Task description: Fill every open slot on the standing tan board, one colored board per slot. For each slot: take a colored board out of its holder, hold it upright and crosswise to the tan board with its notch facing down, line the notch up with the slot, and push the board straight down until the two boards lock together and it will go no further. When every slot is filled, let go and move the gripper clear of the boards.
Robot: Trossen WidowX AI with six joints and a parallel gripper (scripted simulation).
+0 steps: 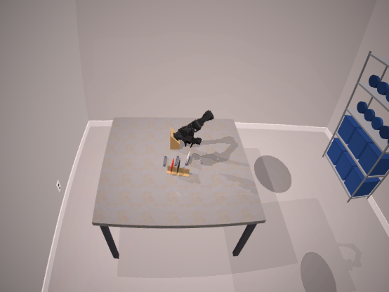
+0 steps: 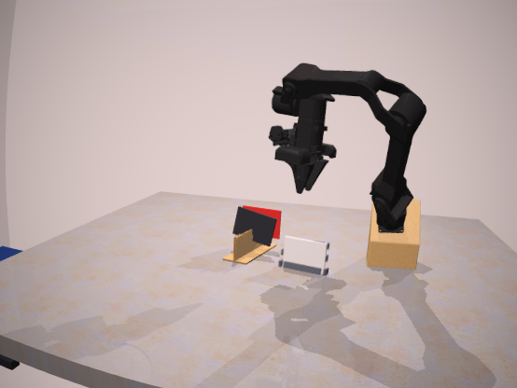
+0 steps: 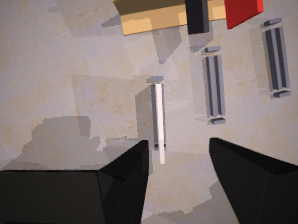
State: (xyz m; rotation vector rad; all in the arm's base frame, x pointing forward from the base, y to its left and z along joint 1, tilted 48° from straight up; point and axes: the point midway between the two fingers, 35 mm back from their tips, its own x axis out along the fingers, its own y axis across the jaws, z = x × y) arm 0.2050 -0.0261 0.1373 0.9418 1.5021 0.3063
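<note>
Now: gripper tip 15 cm above the white board, 1 cm to the right of it and 1 cm past it. From my gripper tip the other things lie so: dark navy board: 12 cm below, 12 cm ahead, 8 cm to the right; then red board: 13 cm to the right, 12 cm below, 11 cm ahead; then tan board: 15 cm below, 12 cm ahead, 8 cm to the right.
</note>
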